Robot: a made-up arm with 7 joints. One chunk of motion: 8 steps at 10 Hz.
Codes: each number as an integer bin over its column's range. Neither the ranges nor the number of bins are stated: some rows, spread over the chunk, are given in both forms.
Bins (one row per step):
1: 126 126 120 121 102 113
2: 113 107 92 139 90 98
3: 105 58 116 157 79 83
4: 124 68 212 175 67 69
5: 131 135 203 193 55 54
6: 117 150 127 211 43 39
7: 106 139 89 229 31 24
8: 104 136 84 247 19 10
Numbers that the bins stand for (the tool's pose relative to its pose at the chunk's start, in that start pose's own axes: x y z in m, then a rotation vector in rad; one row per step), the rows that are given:
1: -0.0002 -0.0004 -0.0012 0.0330 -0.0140 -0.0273
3: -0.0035 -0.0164 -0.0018 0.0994 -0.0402 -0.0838
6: -0.0016 0.0053 -0.0001 0.1989 -0.0811 -0.1666
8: -0.0037 0.0020 -0.0068 0.2653 -0.1084 -0.2212
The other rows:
2: -0.0023 -0.0048 -0.0056 0.0662 -0.0276 -0.0555
4: -0.0005 -0.0140 0.0133 0.1325 -0.0538 -0.1101
5: 0.0005 0.0018 0.0118 0.1657 -0.0675 -0.1384
7: -0.0034 0.0027 -0.0060 0.2321 -0.0947 -0.1948

